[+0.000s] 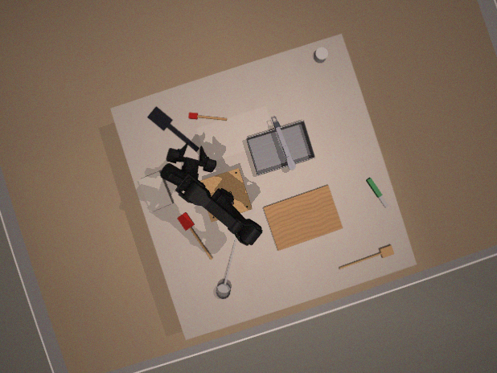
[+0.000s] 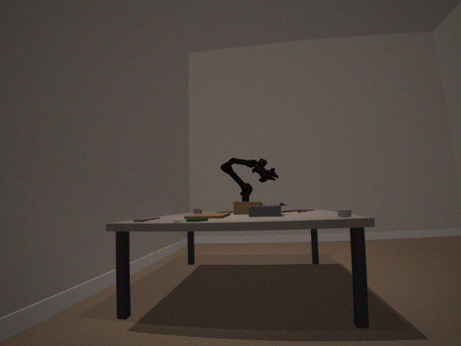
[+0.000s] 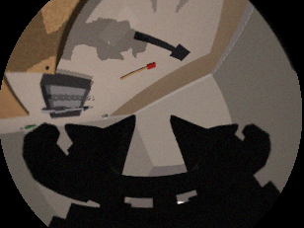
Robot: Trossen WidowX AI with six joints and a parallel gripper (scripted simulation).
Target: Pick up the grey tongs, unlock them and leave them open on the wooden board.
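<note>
Now: the grey roasting tin 38 cm ahead of my gripper tip, 24 cm below it and 7 cm to the right of it. From my gripper tip the other things lie so: wooden board (45 cm to the right, 42 cm ahead, 26 cm below); then black spatula (27 cm below, 17 cm to the left, 15 cm behind); then red spatula (39 cm to the right, 26 cm below, 16 cm behind).
</note>
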